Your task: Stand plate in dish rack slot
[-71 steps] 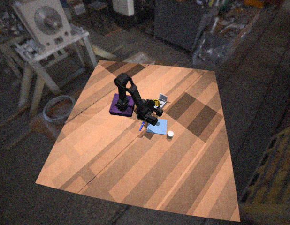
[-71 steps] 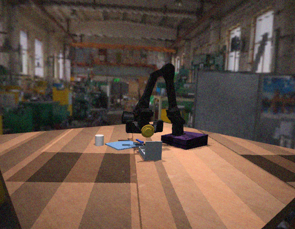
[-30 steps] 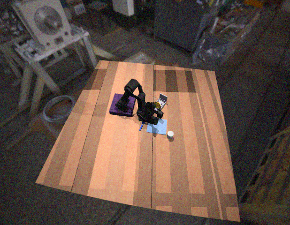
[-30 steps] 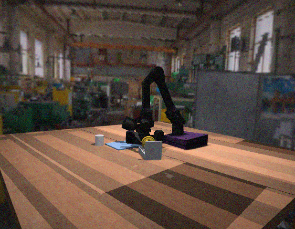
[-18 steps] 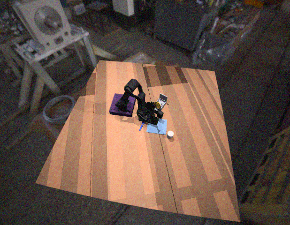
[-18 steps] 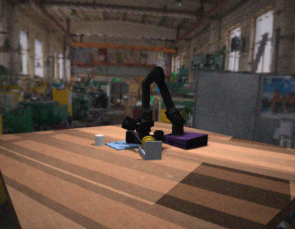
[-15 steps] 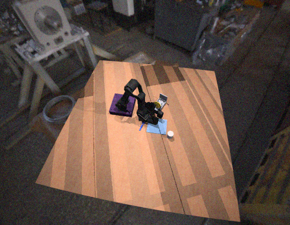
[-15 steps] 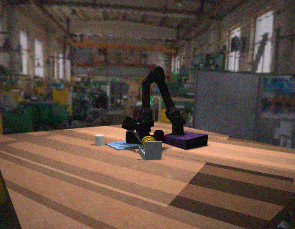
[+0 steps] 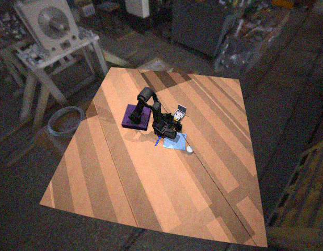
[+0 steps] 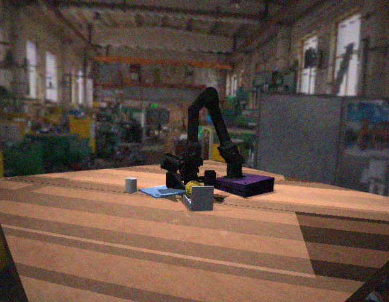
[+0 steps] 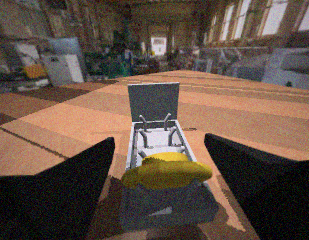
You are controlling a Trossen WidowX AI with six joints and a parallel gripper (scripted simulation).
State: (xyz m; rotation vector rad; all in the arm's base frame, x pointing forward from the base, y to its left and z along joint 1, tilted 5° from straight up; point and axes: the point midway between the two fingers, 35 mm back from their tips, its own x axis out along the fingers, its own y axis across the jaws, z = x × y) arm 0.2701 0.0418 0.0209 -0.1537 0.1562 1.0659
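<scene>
The yellow plate is 10 mm behind my gripper tip, 20 mm to the right of it and 10 mm below it. Also, from my gripper tip: blue spoon: 110 mm behind, 190 mm to the right, 50 mm below; light blue mat: 10 mm ahead, 180 mm to the right, 50 mm below; grey dish rack: 10 mm ahead, 20 mm to the left, 30 mm below.
</scene>
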